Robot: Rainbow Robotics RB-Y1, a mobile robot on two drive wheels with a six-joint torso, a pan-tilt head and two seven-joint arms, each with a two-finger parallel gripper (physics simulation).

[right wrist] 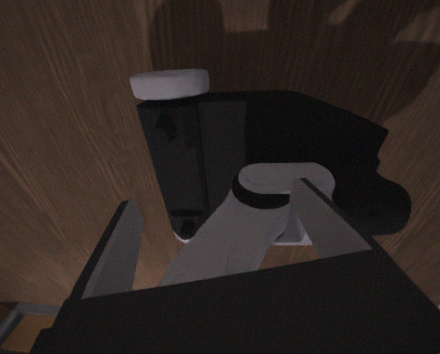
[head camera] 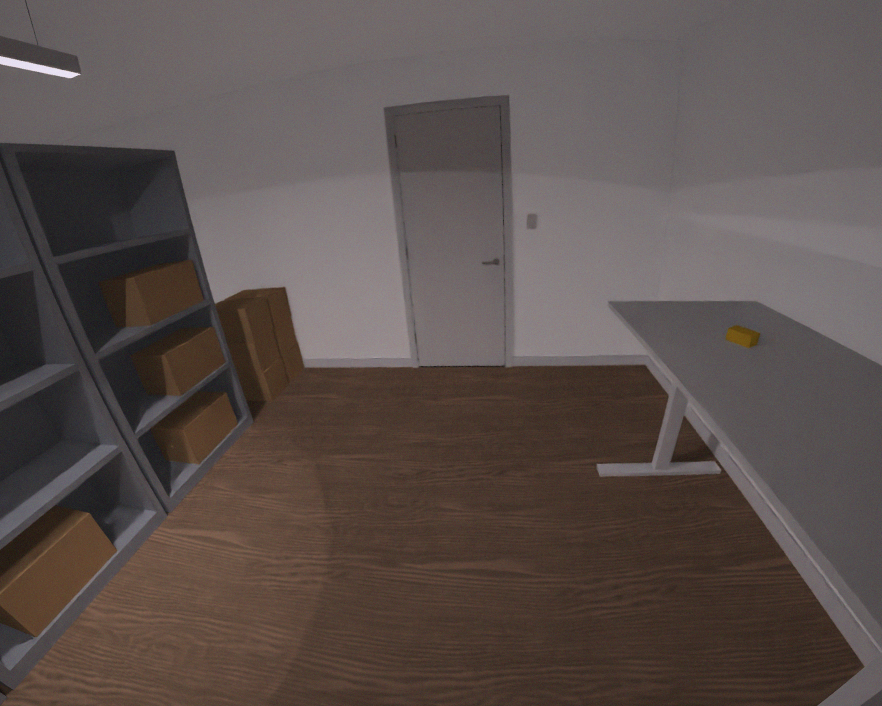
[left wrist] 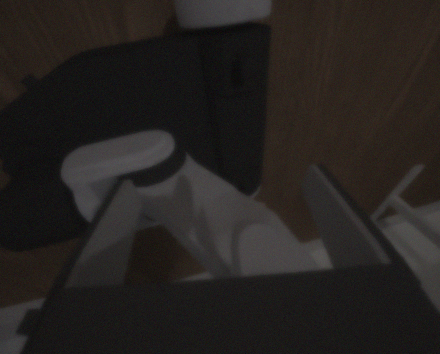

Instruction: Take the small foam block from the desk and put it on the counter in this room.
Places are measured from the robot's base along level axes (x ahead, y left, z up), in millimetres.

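Where they show: left gripper, fingertip midpoint: [left wrist: 220,183]; right gripper, fingertip midpoint: [right wrist: 218,199].
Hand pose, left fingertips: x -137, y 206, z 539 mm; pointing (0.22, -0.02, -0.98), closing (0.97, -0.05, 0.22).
Things, the pixels of their top centre, and the offset from my left fingertips. "*": a spot on its surface instead. Level surfaces: height alone.
- small yellow foam block at its top centre: [head camera: 744,330] dz +456, dx +1129, dy -1237 mm
- grey desk at its surface level: dz +411 mm
- desk's white leg at a spot on its surface: [head camera: 669,430] * dz -237, dx +1462, dy -1268 mm
- wooden floor at its surface level: dz -539 mm
A small yellow foam block [head camera: 742,336] lies on the grey desk [head camera: 779,397] at the right of the head view, towards the desk's far end. The counter does not show in the head view. My left gripper [left wrist: 220,183] is open, its two fingers wide apart with nothing held between them. My right gripper [right wrist: 218,199] is open and empty too. Neither gripper shows in the head view, and both are away from the block; their wrist views show my own arms and base over the wooden floor.
Grey shelves [head camera: 121,244] with cardboard boxes [head camera: 172,360] stand along the left. Tall cardboard boxes [head camera: 257,338] stand beyond them against the wall. A closed door [head camera: 452,235] is in the far wall. The desk's white leg [head camera: 669,430] and its foot stand on the wooden floor [head camera: 441,544].
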